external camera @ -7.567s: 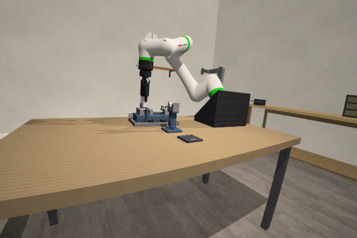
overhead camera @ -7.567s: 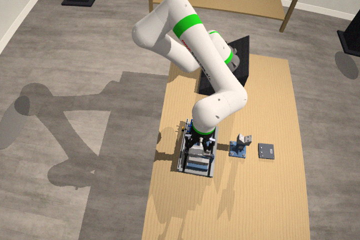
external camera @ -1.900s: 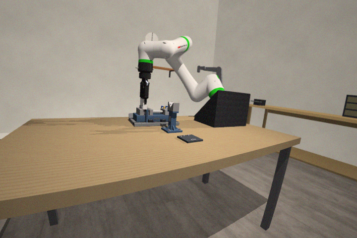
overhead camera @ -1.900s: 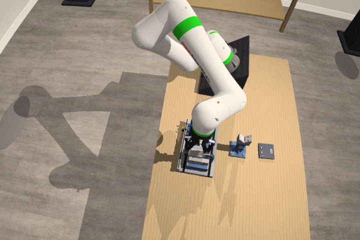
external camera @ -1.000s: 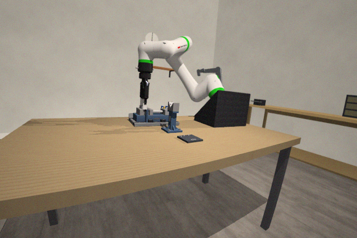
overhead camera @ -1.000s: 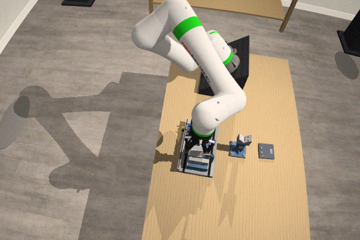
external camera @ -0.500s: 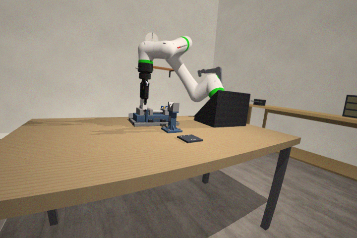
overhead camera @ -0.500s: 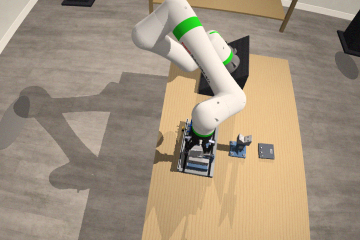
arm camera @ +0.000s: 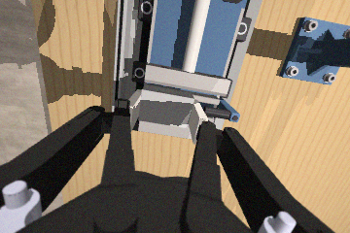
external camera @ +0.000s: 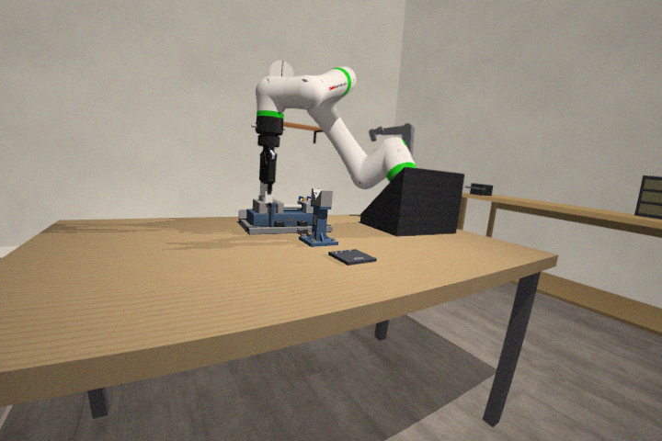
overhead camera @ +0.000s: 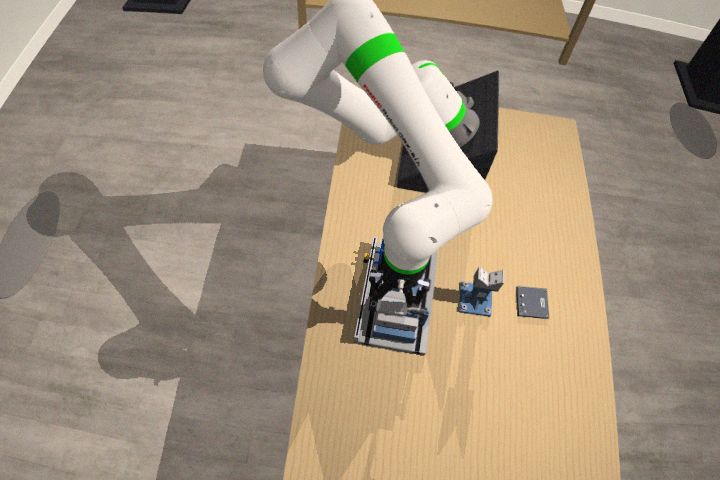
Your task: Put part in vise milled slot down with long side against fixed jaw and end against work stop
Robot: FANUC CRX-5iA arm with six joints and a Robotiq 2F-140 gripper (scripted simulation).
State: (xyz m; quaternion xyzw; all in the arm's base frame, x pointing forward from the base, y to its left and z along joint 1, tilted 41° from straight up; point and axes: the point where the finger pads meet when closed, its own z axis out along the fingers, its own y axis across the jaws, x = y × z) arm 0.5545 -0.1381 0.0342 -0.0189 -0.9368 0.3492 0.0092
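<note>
The part lies 3 cm below my hand. The rest, counted from my hand: white cylinder rod (9 cm behind, 2 cm to the left, 4 cm below); then moving jaw (3 cm behind, 2 cm to the left, 4 cm below); then work stop (7 cm to the left, 3 cm below).
</note>
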